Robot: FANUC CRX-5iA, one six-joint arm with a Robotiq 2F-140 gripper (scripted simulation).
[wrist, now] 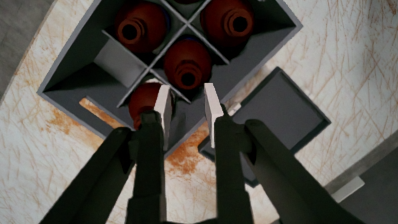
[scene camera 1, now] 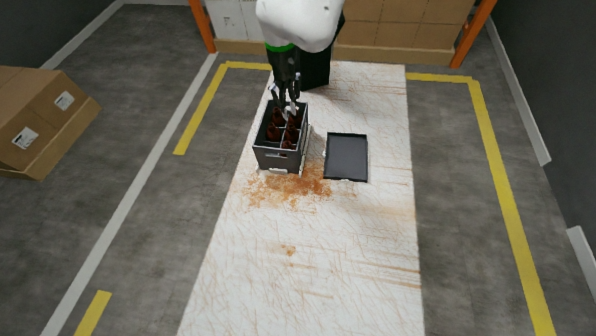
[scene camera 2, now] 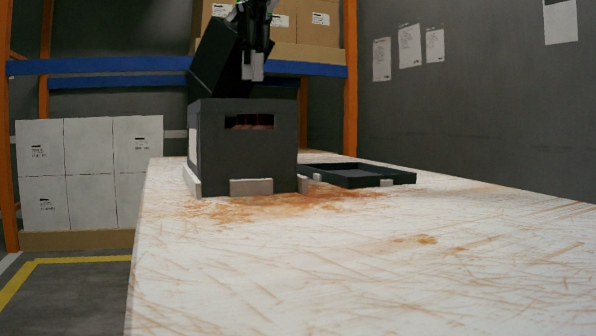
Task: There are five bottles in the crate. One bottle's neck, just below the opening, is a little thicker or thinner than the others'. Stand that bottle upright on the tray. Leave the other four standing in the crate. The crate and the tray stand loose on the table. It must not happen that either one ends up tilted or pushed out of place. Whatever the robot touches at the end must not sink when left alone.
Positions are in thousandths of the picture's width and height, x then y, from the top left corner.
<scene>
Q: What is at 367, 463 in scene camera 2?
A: A crate.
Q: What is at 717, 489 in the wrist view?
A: A black tray.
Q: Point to a black tray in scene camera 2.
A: At 588, 522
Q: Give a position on a black tray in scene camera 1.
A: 581, 466
</scene>
